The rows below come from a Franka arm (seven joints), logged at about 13 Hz.
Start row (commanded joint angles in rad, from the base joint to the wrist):
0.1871, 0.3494, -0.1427, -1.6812, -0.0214, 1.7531, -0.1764
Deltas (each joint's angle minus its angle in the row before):
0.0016, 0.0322, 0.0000, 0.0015, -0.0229, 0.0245, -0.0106
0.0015, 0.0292, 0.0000, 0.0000, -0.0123, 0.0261, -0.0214
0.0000, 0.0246, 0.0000, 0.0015, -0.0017, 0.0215, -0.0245
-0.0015, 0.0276, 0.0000, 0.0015, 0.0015, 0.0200, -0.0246
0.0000, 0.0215, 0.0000, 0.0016, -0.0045, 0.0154, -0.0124
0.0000, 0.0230, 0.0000, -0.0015, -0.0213, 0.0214, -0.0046
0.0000, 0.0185, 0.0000, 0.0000, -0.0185, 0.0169, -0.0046
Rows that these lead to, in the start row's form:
0.1887, 0.3816, -0.1427, -1.6797, -0.0443, 1.7776, -0.1870
0.1902, 0.4108, -0.1427, -1.6797, -0.0566, 1.8037, -0.2084
0.1902, 0.4354, -0.1427, -1.6782, -0.0583, 1.8252, -0.2329
0.1887, 0.4630, -0.1427, -1.6767, -0.0568, 1.8452, -0.2575
0.1887, 0.4845, -0.1427, -1.6751, -0.0613, 1.8606, -0.2699
0.1887, 0.5075, -0.1427, -1.6766, -0.0826, 1.8820, -0.2745
0.1887, 0.5260, -0.1427, -1.6766, -0.1011, 1.8989, -0.2791

